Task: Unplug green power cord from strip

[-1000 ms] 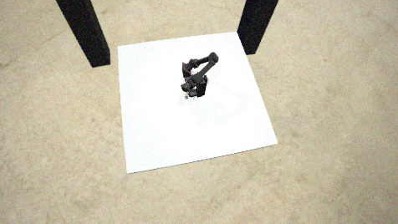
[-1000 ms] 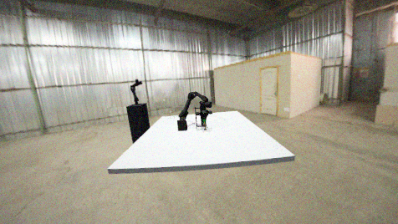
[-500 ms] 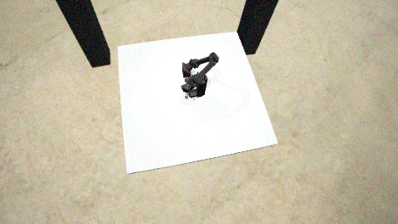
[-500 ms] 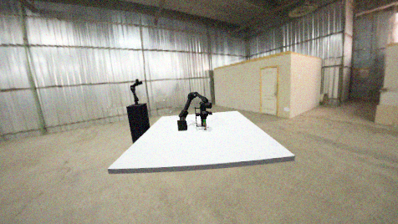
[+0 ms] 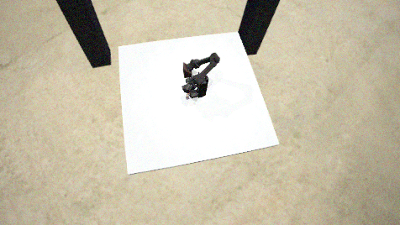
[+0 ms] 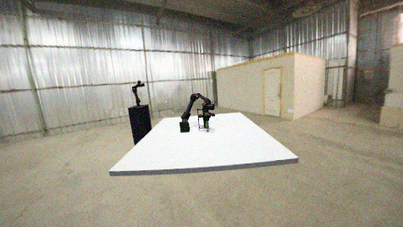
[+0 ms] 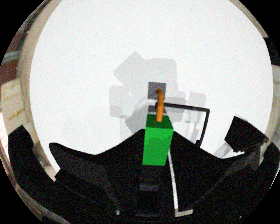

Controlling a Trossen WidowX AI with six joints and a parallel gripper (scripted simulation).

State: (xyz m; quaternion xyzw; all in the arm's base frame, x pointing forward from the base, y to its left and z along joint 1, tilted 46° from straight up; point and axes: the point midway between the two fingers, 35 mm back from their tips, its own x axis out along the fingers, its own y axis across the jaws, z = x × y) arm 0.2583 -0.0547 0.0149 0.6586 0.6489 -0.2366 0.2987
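Right now the green plug is 3 cm to the left of my gripper tip and 1 cm behind it.
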